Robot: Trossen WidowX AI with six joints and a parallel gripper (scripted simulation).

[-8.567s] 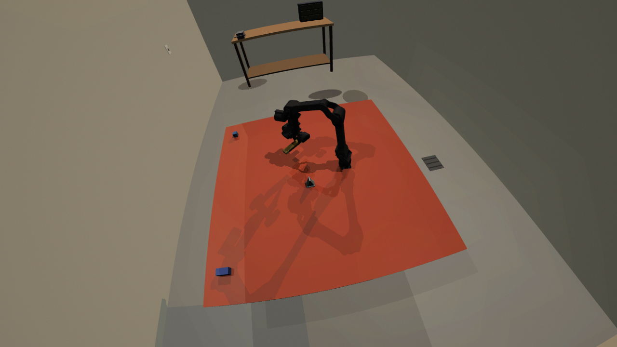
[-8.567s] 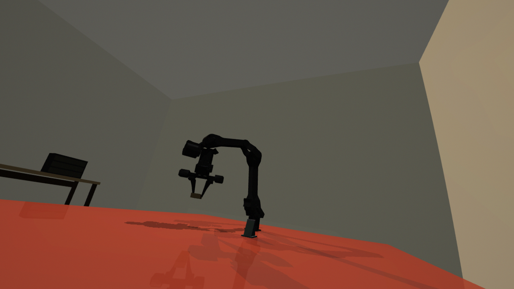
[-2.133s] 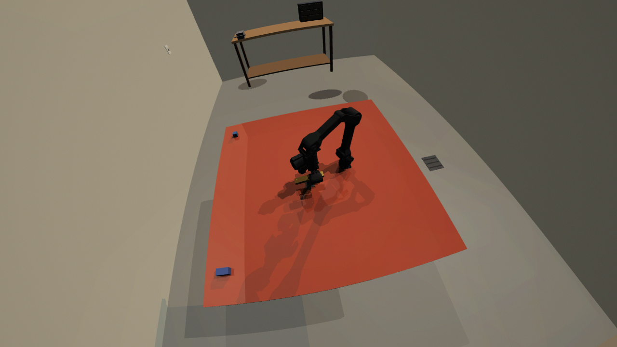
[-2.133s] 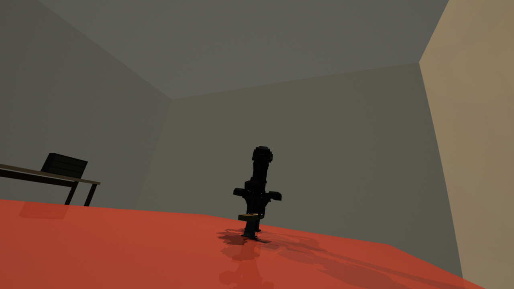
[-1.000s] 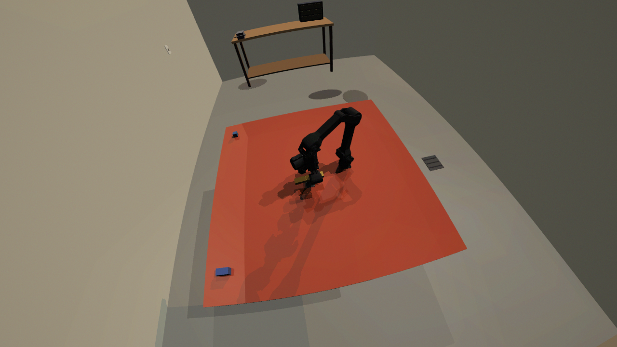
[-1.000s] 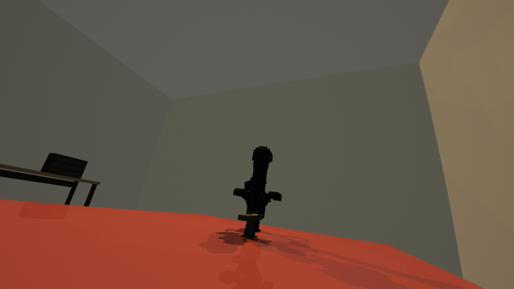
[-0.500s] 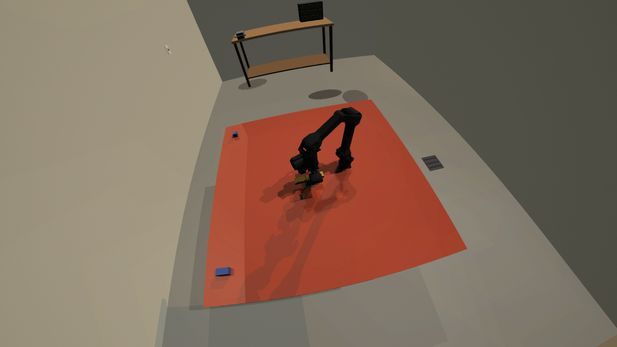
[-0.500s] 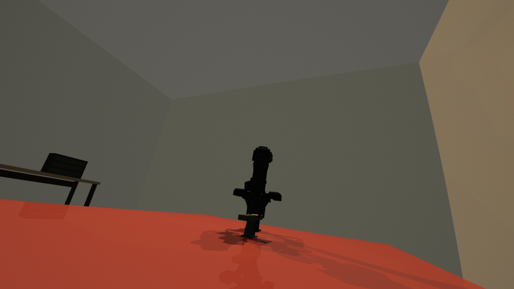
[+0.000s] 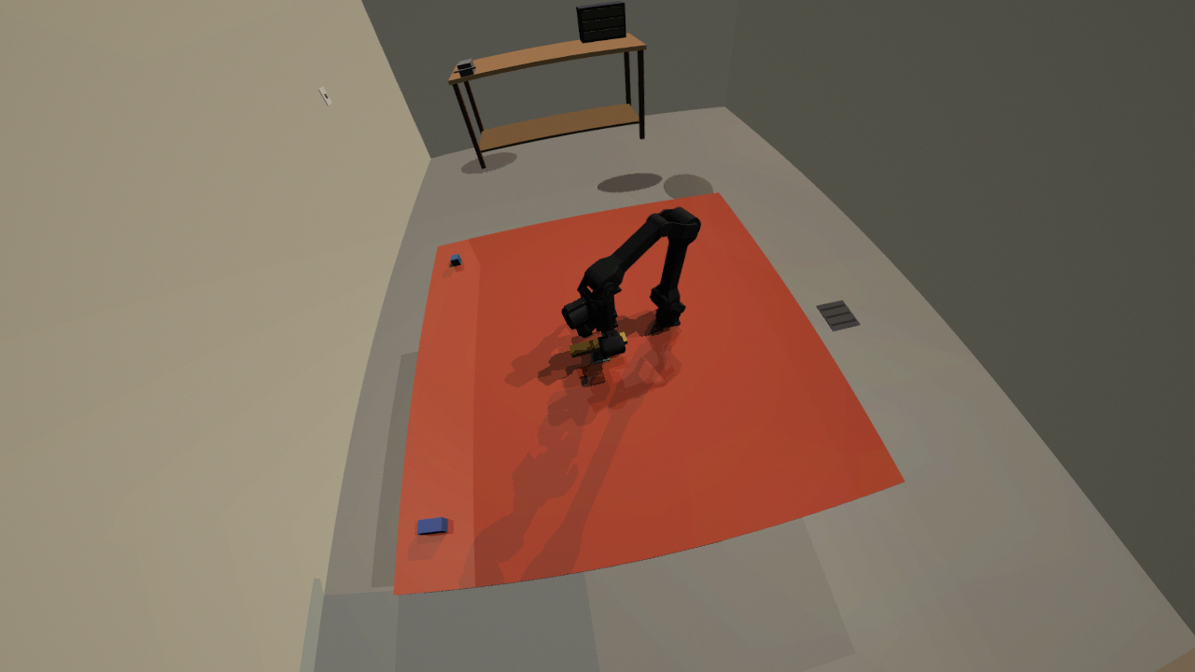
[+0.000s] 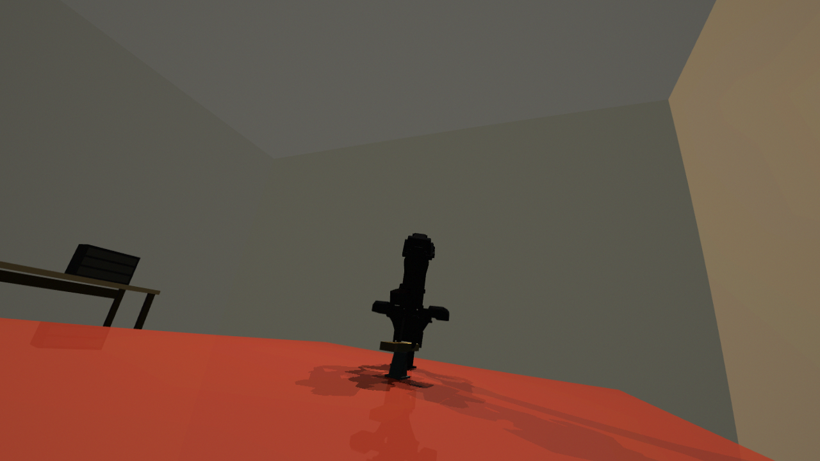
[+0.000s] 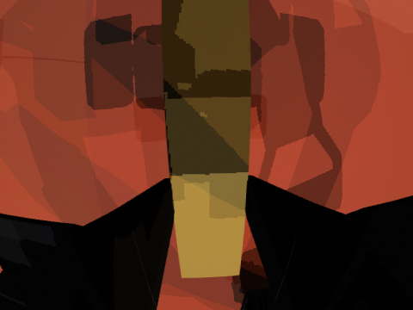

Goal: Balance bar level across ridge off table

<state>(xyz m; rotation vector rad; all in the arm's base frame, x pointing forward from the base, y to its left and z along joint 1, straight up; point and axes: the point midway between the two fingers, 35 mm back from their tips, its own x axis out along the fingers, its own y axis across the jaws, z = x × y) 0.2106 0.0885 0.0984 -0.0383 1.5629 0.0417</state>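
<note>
My gripper tip is 3 cm short of the yellow bar. Round my gripper tip: blue cube (59 cm to the right, 53 cm ahead, 5 cm below).
</note>
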